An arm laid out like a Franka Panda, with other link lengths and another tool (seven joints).
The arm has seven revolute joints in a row. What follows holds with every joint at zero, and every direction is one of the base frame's.
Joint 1 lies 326.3 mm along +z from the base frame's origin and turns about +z.
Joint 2 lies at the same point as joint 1 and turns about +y.
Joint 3 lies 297.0 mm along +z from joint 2 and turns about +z.
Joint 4 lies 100.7 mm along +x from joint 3 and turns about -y.
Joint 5 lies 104.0 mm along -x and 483.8 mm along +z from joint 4 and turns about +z.
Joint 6 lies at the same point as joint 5 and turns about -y.
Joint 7 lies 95.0 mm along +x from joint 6 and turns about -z.
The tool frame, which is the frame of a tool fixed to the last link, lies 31.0 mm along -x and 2.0 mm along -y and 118.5 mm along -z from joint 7; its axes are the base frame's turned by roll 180.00, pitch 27.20 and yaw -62.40 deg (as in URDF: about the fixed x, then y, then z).
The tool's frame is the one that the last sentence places.
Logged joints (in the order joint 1, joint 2, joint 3, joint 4, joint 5, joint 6, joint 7), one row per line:
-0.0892, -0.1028, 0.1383, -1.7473, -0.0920, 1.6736, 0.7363
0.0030, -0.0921, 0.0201, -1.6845, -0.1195, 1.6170, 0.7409
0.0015, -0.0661, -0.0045, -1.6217, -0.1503, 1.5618, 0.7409
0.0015, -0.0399, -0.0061, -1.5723, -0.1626, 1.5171, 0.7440
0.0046, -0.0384, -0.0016, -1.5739, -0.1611, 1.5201, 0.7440
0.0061, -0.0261, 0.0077, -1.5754, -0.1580, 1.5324, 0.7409
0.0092, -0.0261, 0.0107, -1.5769, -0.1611, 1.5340, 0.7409
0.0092, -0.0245, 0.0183, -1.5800, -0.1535, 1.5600, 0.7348
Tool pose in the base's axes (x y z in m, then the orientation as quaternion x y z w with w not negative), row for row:
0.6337, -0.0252, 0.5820, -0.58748, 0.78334, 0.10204, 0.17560
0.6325, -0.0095, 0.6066, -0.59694, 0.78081, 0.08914, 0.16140
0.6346, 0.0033, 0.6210, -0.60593, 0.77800, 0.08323, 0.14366
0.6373, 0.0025, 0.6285, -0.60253, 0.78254, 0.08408, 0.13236
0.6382, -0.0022, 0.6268, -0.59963, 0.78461, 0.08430, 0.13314
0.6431, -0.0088, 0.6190, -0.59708, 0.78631, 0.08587, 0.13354
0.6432, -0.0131, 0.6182, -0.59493, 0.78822, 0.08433, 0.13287
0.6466, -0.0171, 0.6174, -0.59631, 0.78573, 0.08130, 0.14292
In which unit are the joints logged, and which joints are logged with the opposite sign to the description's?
The joints are logged in radians. Opposite sign: joint 1, joint 3.
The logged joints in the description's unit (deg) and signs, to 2 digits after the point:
5.11, -5.89, -7.92, -100.11, -5.27, 95.89, 42.19
-0.17, -5.28, -1.15, -96.51, -6.85, 92.65, 42.45
-0.09, -3.79, 0.26, -92.92, -8.61, 89.48, 42.45
-0.09, -2.29, 0.35, -90.09, -9.32, 86.92, 42.63
-0.26, -2.20, 0.09, -90.18, -9.23, 87.10, 42.63
-0.35, -1.50, -0.44, -90.26, -9.05, 87.80, 42.45
-0.53, -1.50, -0.61, -90.35, -9.23, 87.89, 42.45
-0.53, -1.40, -1.05, -90.53, -8.79, 89.38, 42.10

